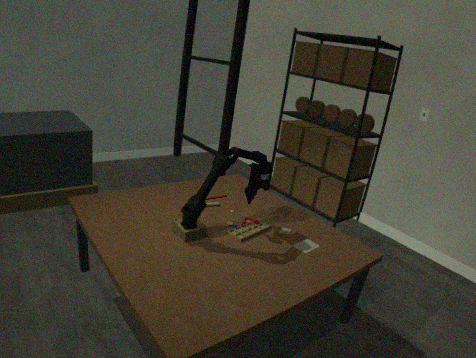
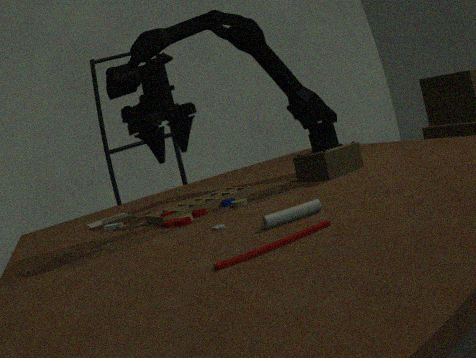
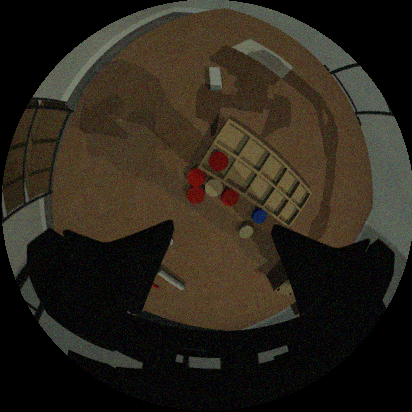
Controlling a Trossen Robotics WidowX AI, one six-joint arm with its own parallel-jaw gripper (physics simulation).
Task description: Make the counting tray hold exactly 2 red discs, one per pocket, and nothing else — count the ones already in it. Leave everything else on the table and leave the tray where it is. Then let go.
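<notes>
The tan counting tray (image 1: pixel 250 231) (image 3: pixel 254 152) has two rows of pockets. One red disc (image 3: pixel 218 161) lies in a corner pocket; the other pockets look empty. Outside, beside that end, lie a red disc (image 3: pixel 196 177), another red disc (image 3: pixel 195 195) and a third red disc (image 3: pixel 230 197), around a beige disc (image 3: pixel 213 188). A blue disc (image 3: pixel 259 216) (image 2: pixel 228 202) lies by the tray's long side, with another beige disc (image 3: pixel 246 231) nearby. My gripper (image 1: pixel 249 201) (image 2: pixel 173 156) (image 3: pixel 224 227) is open and empty, high above the table, pointing down.
A white block (image 1: pixel 286 230) (image 2: pixel 114 226) (image 3: pixel 215 77) and a flat pale sheet (image 1: pixel 306 245) lie beyond the tray. A white cylinder (image 2: pixel 292 214) (image 3: pixel 171 280), a red rod (image 2: pixel 272 246) and a small white piece (image 2: pixel 218 227) lie on the other side. Shadows cross the table.
</notes>
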